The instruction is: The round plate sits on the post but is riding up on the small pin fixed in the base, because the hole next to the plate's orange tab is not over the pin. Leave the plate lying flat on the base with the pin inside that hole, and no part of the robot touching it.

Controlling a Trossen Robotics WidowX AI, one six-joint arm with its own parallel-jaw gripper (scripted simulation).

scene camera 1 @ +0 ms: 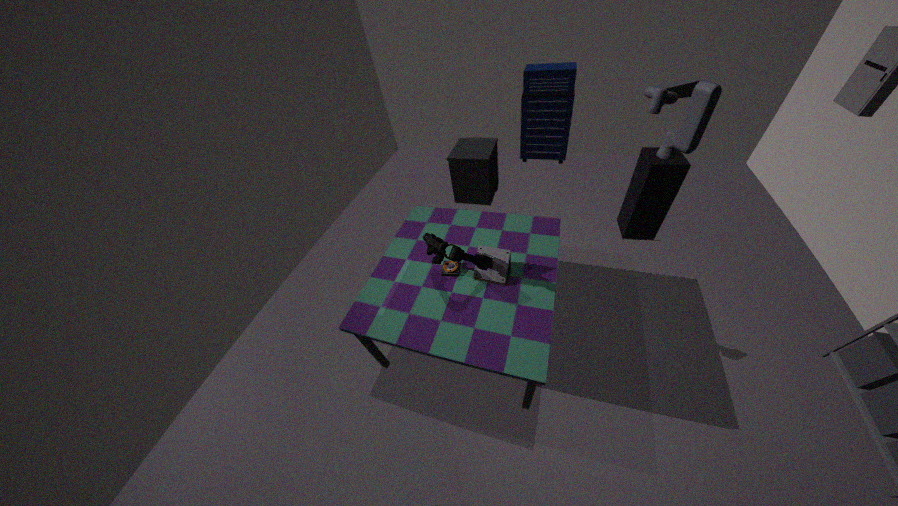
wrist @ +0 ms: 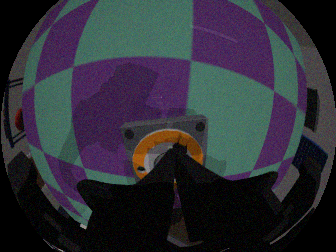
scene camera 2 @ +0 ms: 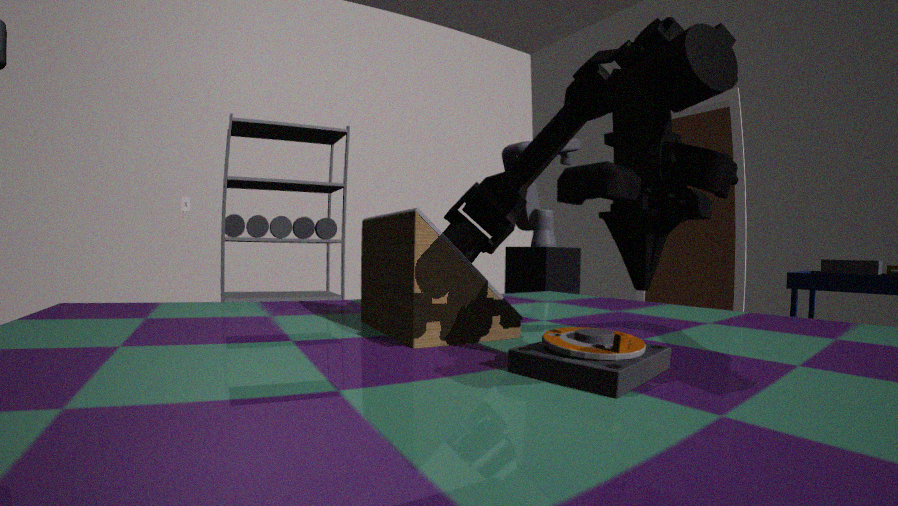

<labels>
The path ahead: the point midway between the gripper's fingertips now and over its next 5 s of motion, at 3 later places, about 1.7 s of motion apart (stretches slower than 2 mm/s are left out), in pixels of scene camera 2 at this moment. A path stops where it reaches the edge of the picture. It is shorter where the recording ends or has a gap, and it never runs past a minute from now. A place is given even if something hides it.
My gripper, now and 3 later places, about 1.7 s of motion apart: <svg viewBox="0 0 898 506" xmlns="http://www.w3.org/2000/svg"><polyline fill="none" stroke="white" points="641,290 629,340 607,340 578,341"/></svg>
</labels>
